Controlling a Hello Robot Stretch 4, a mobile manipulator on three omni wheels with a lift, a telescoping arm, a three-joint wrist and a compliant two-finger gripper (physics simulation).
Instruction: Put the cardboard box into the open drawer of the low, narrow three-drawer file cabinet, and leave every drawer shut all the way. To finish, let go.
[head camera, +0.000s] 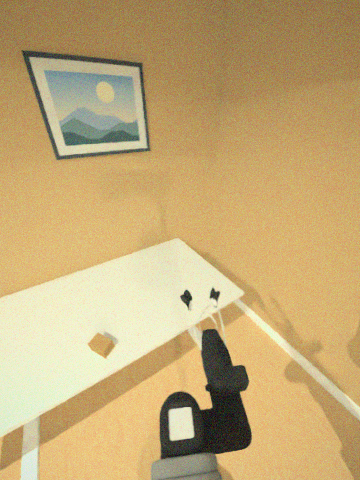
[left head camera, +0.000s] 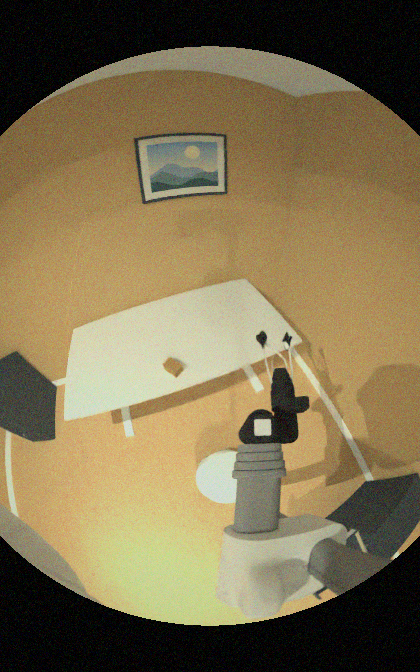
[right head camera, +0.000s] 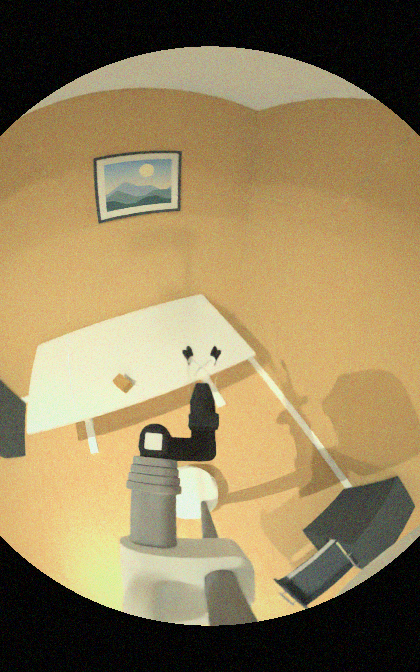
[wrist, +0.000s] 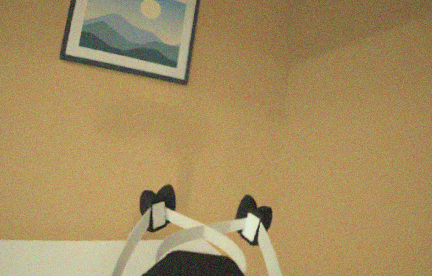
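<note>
The cardboard box is a small brown block on the white table, near its front edge. My gripper is open and empty, with its two black fingertips apart; in the head views it appears over the table's right end, to the right of the box. The dark file cabinet stands at the lower right, and its open drawer sticks out toward the lower left. Its other drawer fronts are hidden. The box does not show in the wrist view.
A second dark cabinet stands left of the table. A framed picture hangs on the wall behind the table. My white round base is below the arm, in front of the table.
</note>
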